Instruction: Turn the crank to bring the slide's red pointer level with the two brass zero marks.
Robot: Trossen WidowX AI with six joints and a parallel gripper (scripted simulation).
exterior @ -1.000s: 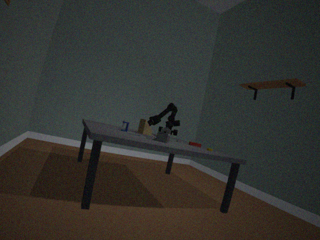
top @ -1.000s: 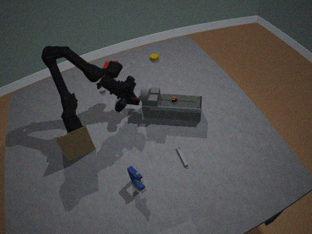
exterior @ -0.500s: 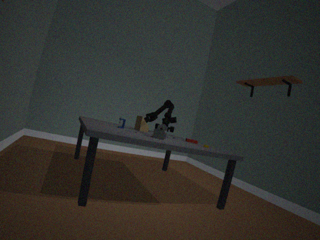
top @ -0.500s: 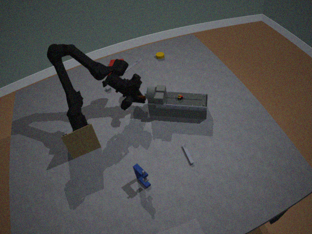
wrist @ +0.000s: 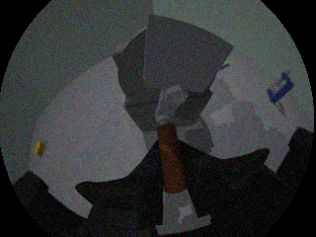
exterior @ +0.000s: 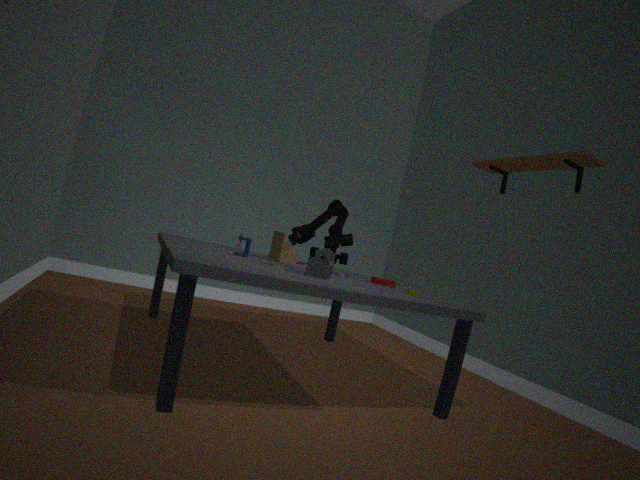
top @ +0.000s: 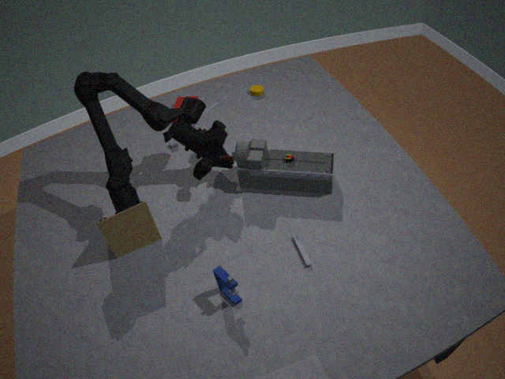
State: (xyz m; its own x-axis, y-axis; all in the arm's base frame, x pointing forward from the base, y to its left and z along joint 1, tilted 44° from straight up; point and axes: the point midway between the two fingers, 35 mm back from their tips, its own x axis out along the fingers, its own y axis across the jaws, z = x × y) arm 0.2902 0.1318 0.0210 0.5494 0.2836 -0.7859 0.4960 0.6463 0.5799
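My gripper tip is now 30 mm below the brown crank handle, 20 mm past it and 10 mm to the right of it. From my gripper tip the other things lie so: grey bar (330 mm to the right, 60 mm ahead, 30 mm below); then red pointer (140 mm ahead, 100 mm to the right, 50 mm above); then small grey block (210 mm to the left, 140 mm behind, 30 mm below).
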